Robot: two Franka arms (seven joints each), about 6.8 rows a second.
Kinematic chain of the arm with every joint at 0, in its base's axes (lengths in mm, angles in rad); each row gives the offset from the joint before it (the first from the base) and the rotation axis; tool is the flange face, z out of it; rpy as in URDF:
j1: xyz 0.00 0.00 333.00 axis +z
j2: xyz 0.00 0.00 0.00 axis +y
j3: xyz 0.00 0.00 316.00 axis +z
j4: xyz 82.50 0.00 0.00 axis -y
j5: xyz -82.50 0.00 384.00 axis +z
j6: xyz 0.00 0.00 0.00 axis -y
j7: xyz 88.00 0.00 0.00 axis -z
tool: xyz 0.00 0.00 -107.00 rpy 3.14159 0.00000 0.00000
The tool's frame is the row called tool.
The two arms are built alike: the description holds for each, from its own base.
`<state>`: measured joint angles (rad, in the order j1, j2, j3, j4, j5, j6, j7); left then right.
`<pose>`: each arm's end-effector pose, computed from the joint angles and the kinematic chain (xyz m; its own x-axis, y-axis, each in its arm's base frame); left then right.
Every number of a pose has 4 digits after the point.
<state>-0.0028 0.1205 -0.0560 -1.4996 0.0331 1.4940 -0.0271 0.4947 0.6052 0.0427 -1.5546 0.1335 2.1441 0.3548</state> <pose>0.5806 -0.0285 0.5832 0.9918 -0.0291 -0.1248 -0.0331 -0.9990 -0.0297 0.6001 0.3591 0.2936 0.9922 0.1054 -0.0665 0.0970 -0.9881 -0.1190</pose>
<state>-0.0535 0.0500 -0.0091 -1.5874 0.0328 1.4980 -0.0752 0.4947 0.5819 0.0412 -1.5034 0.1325 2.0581 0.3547</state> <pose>0.5583 -0.0312 0.5831 0.9906 0.0155 -0.1361 0.0098 -0.9990 -0.0426 0.6030 0.3610 0.3260 0.9903 0.1150 -0.0775 0.1054 -0.9874 -0.1179</pose>
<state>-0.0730 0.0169 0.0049 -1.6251 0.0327 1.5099 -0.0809 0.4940 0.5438 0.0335 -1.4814 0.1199 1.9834 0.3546</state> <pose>0.5488 -0.0338 0.5849 0.9916 0.0153 -0.1286 0.0098 -0.9990 -0.0432 0.6021 0.3551 0.3564 0.9889 0.1216 -0.0854 0.1128 -0.9884 -0.1013</pose>
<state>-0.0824 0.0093 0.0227 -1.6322 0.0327 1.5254 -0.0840 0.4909 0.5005 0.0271 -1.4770 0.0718 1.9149 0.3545</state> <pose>0.5486 -0.0292 0.5870 0.9933 0.0261 -0.1127 0.0215 -0.9989 -0.0424 0.5989 0.3438 0.3826 0.9869 0.1356 -0.0869 0.1314 -0.9900 -0.0519</pose>
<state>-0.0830 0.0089 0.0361 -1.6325 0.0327 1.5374 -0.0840 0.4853 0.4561 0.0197 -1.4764 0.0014 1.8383 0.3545</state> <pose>0.5502 -0.0223 0.5880 0.9942 0.0384 -0.1007 0.0344 -0.9985 -0.0415 0.5953 0.3269 0.4069 0.9850 0.1462 -0.0916 0.1489 -0.9886 0.0233</pose>
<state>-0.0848 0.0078 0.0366 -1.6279 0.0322 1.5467 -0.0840 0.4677 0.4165 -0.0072 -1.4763 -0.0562 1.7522 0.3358</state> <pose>0.5512 -0.0231 0.5914 0.9956 0.0367 -0.0858 0.0334 -0.9987 -0.0398 0.5984 0.2920 0.4272 0.9846 0.1321 -0.1141 0.1437 -0.9846 0.0993</pose>
